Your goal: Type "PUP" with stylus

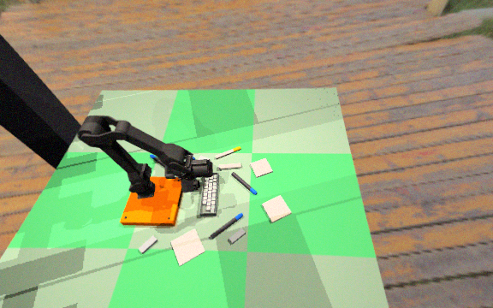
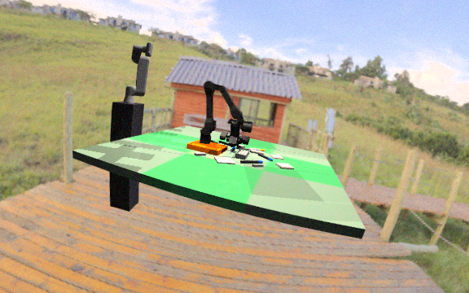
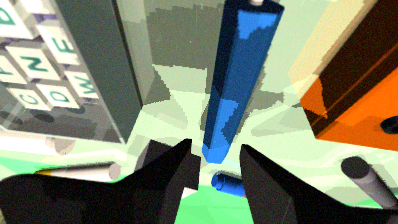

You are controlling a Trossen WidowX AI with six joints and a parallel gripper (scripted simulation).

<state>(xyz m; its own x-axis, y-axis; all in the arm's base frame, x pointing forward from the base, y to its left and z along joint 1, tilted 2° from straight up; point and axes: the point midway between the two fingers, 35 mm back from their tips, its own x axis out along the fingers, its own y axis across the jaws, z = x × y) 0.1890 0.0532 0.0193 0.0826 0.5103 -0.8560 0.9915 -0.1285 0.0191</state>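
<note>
My gripper tip is 1 cm past the blue stylus and 6 cm to the left of it. The rest, counted from my gripper tip: white sheet 3 cm behind, 31 cm to the right, 1 cm below.
</note>
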